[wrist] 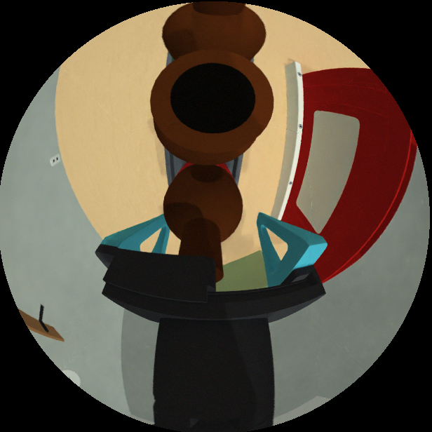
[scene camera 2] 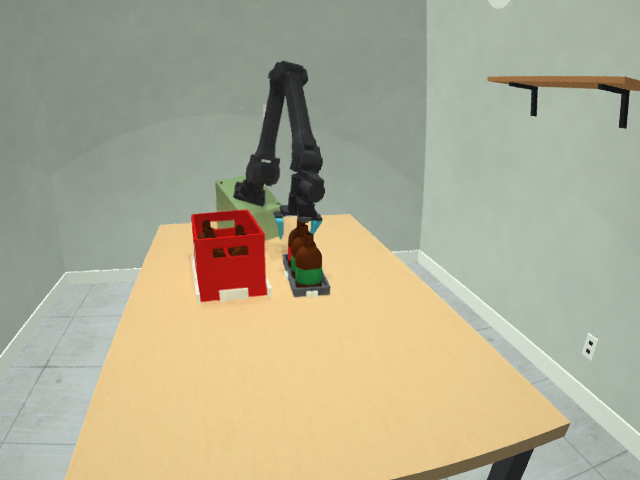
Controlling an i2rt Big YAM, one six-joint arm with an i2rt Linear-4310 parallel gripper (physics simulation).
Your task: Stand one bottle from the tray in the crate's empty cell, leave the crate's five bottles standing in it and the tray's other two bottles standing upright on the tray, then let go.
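Frame: origin at the arm's base, x back, y up, z left, level; millimetres.
Seen in the pictures: arm's base at its link origin: [scene camera 2: 248, 195].
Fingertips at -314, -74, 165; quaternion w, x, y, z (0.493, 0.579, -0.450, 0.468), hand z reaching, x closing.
Observation:
Offsets run from my fingertips to a thing's top centre, as dx, dy, dz. "spot": to the spot under its first point. Level surfaces: height alone.
The red crate @(-101, +84, -211) [scene camera 2: 232, 273] [wrist: 382, 150] stands left of the tray in the scene view. Dark bottle necks @(spot: -120, +69, -262) [scene camera 2: 206, 230] show inside it; its cells and the empty one are hidden. Three brown bottles stand upright in a row on the grey tray @(spot: -225, -76, +64) [scene camera 2: 323, 290] [wrist: 238, 170]: a green-labelled front bottle @(-175, +69, +28) [scene camera 2: 309, 260] [wrist: 214, 32], a middle bottle @(-92, +69, +19) [scene camera 2: 297, 246] [wrist: 212, 147], and a red-labelled back bottle @(-14, +72, +12) [scene camera 2: 291, 238] [wrist: 202, 200]. My gripper [scene camera 2: 297, 233] [wrist: 213, 216] is open, pointing down, its blue fingers on either side of the back bottle's neck, not closed on it.
White brackets @(spot: -246, -73, -180) [scene camera 2: 233, 294] [wrist: 294, 125] edge the crate's base on the wooden table @(dy -91) [scene camera 2: 330, 372]. A green block [scene camera 2: 227, 198] [wrist: 245, 272] under the arm's base stands behind. A wall shelf [scene camera 2: 563, 81] is at the upper right.

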